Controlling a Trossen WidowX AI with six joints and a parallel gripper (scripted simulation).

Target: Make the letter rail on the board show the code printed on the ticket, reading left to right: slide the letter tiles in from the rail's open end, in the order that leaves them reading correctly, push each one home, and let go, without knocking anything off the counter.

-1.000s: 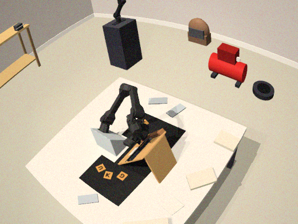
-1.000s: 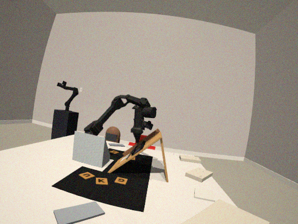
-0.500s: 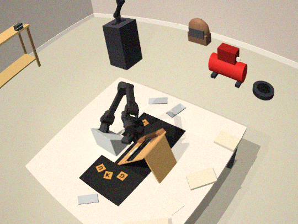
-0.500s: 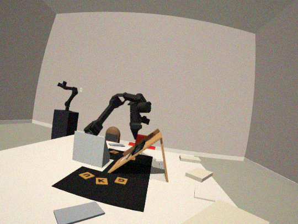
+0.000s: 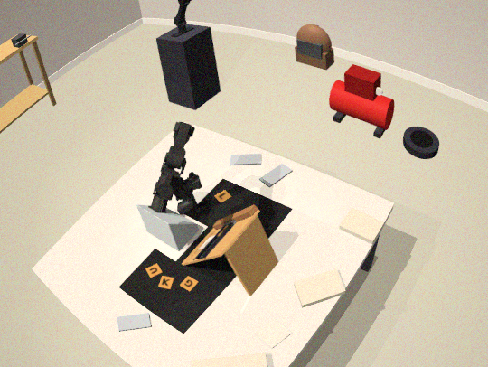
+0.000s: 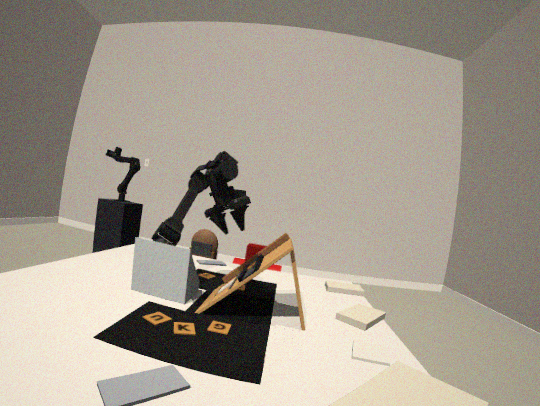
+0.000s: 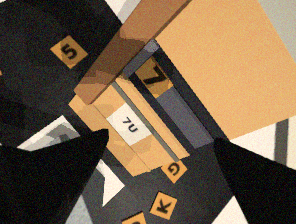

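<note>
Now: the u tile 25 cm below my gripper tip, 22 cm to the right of it and 14 cm behind it. The rest, counted from my gripper tip: white ticket 18 cm below; black mat 25 cm below, 6 cm behind; 7 tile 10 cm below, 7 cm ahead, 5 cm to the left.
</note>
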